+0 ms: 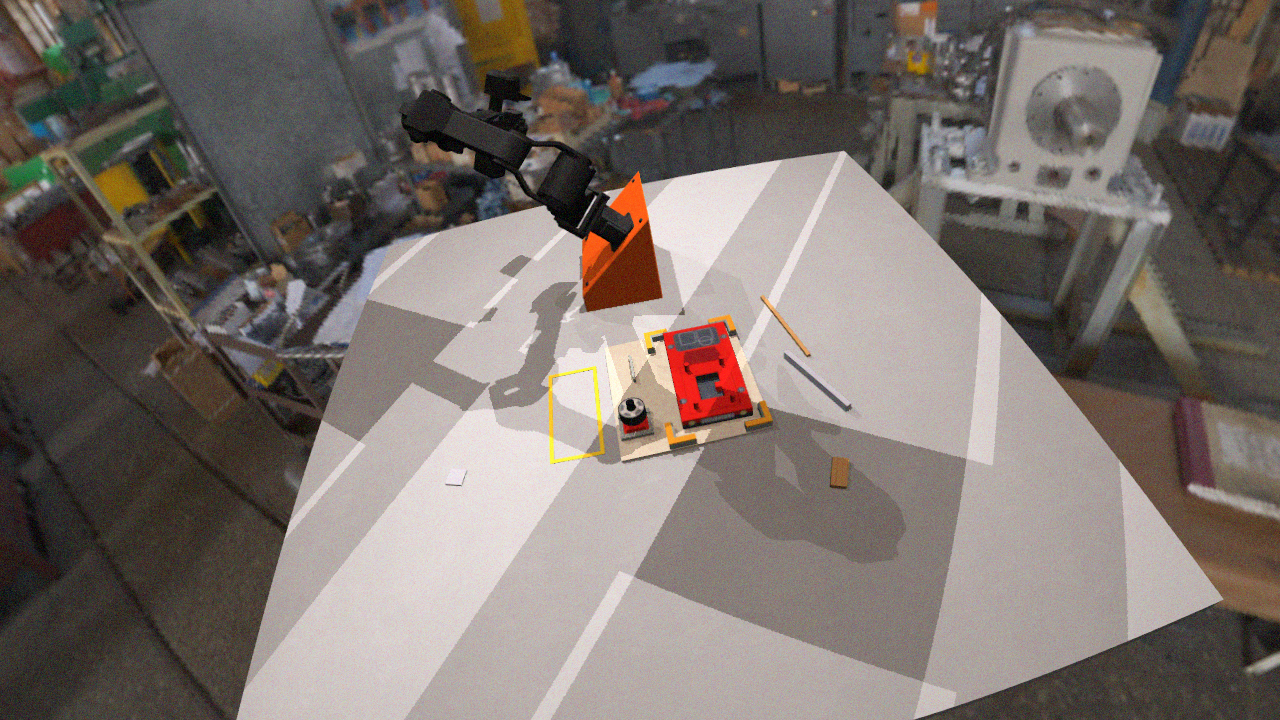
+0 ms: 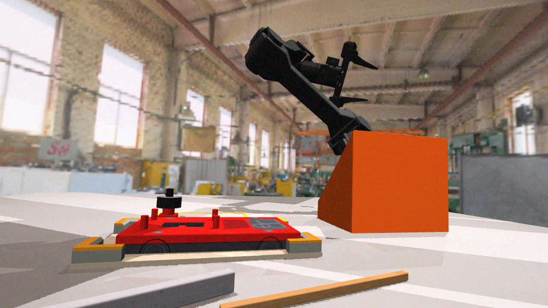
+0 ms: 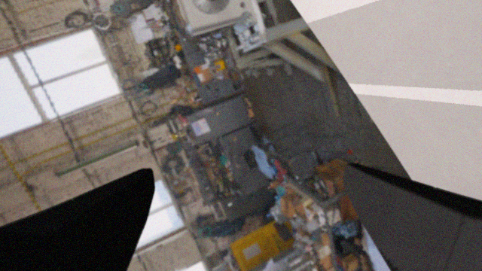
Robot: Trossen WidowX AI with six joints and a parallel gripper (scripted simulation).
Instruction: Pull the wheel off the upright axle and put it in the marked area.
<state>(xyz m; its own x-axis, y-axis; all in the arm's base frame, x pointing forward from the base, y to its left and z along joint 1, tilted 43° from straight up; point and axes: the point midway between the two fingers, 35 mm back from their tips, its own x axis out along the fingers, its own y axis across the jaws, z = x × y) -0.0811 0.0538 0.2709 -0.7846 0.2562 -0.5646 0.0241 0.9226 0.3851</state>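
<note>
The black wheel is 48 cm ahead of my gripper tip, 7 cm to the left of it and 31 cm below it. From my gripper tip the other things lie so: small wooden block (65 cm ahead, 33 cm to the left, 34 cm below); then wooden stick (34 cm ahead, 36 cm to the left, 34 cm below); then grey bar (48 cm ahead, 36 cm to the left, 34 cm below).
</note>
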